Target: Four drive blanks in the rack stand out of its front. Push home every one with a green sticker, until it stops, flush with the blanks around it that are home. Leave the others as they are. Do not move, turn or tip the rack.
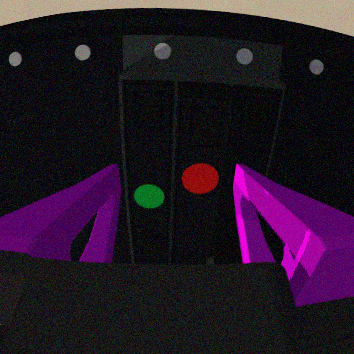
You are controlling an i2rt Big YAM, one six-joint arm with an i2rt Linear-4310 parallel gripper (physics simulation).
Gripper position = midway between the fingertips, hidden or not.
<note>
In view: the gripper [176, 175] and a rack [176, 101].
</note>
